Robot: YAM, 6 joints.
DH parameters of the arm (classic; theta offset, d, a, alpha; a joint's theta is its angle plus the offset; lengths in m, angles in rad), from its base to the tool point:
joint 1: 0 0.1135 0.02 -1.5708
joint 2: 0 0 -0.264 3.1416
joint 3: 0.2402 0 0.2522 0
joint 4: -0.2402 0 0.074 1.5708
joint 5: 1.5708 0 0 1.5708
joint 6: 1.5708 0.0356 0 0
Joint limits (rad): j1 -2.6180..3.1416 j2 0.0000..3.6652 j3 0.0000..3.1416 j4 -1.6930..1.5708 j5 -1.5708..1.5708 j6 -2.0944..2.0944
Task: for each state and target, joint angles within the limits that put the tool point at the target. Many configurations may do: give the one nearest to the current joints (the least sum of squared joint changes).
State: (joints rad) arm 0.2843 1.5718 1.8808 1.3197 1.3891 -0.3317
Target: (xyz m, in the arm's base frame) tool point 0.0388 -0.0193 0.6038
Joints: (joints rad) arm 0.4872 1.0989 1.7018 1.5341 1.4243 -0.3317
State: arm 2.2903 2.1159 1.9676 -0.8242 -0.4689 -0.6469
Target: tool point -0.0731 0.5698 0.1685
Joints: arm 1.6752 2.5855 2.3007 -0.4673 -0.3837 -0.6469
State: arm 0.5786 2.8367 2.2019 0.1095 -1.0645 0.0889
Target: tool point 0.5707 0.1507 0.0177
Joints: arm 0.2070 2.9389 2.2789 0.1398 -1.0118 0.0889
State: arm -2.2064 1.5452 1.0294 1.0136 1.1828 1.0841
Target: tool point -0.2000 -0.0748 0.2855
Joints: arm -2.6180 1.1232 0.4841 1.0544 1.4243 1.0841
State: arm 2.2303 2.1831 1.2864 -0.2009 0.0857 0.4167
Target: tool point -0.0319 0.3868 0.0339
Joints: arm 1.6656 2.2362 1.1870 -0.2336 0.1369 0.4167
